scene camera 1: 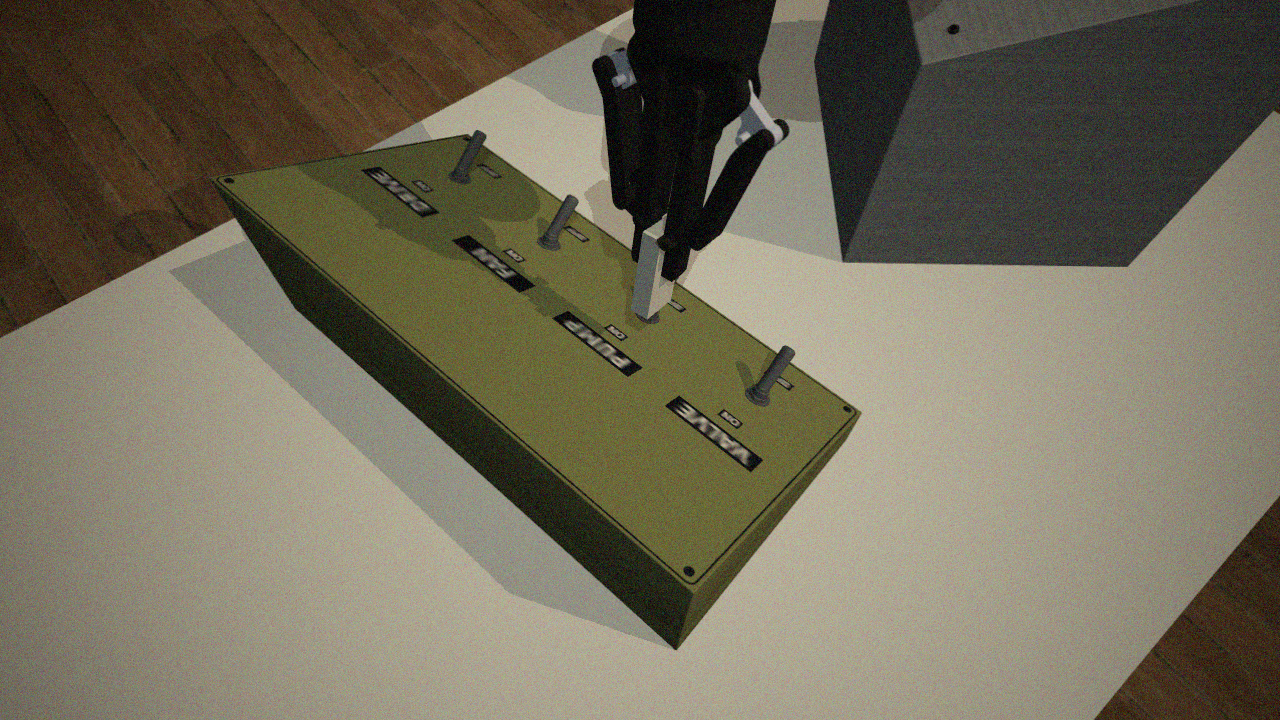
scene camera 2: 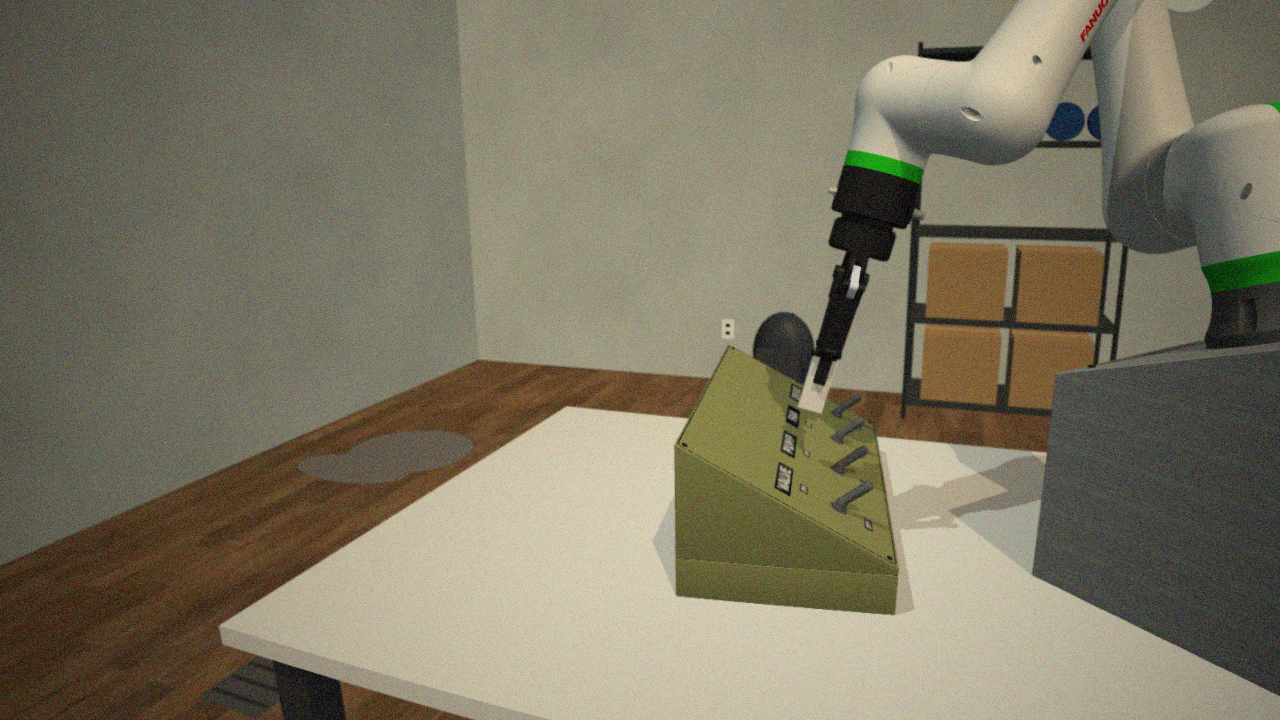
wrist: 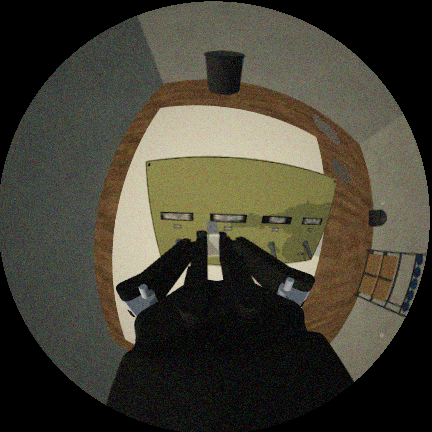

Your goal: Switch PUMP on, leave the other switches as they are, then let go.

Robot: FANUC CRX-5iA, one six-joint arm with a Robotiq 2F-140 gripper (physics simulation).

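Frame: origin at the arm's base, x ahead, y left, z up, level; centimetres.
Seen in the pictures: gripper, fingertip midpoint: (scene camera 1: 651, 304) (scene camera 2: 809, 408) (wrist: 211, 229).
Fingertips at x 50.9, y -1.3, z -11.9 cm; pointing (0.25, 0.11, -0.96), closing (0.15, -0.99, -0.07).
Observation:
Offsets run from my fingertips to a thing's top centre.
The olive sloped switch box (scene camera 1: 501, 358) (scene camera 2: 760, 528) (wrist: 235, 187) stands on the white table. In scene camera 2, the PUMP lever @(dx -5.4, dy -3.8, dz -5.7 cm) (scene camera 2: 848, 461) leans toward the box's low edge, to the OFF side, away from its ON mark. The VALVE @(dx -6.4, dy +8.1, dz -5.7 cm) (scene camera 1: 771, 376) (scene camera 2: 852, 496), FAN @(dx -4.3, dy -15.8, dz -5.7 cm) (scene camera 1: 558, 222) (scene camera 2: 847, 431) (wrist: 272, 248) and DRIVE @(dx -3.3, dy -27.7, dz -5.7 cm) (scene camera 1: 468, 156) (scene camera 2: 845, 405) (wrist: 307, 249) levers lean the same way. My gripper (scene camera 1: 652, 277) (scene camera 2: 813, 392) (wrist: 211, 229) is shut and empty. Its pale fingertips appear above the panel, just below the PUMP label @(dx +2.8, dy -3.1, dz -5.5 cm) (scene camera 1: 597, 342) (wrist: 228, 218) in the wrist view, and hide the PUMP lever's shaft in scene camera 1.
The grey robot base block (scene camera 1: 1011, 170) (scene camera 2: 1163, 501) stands beyond the box's low side. The neighbouring FAN and VALVE levers stand on either side of PUMP. A dark bin (wrist: 225, 72) stands past the table edge, and a shelf rack (scene camera 2: 1011, 232) is by the wall.

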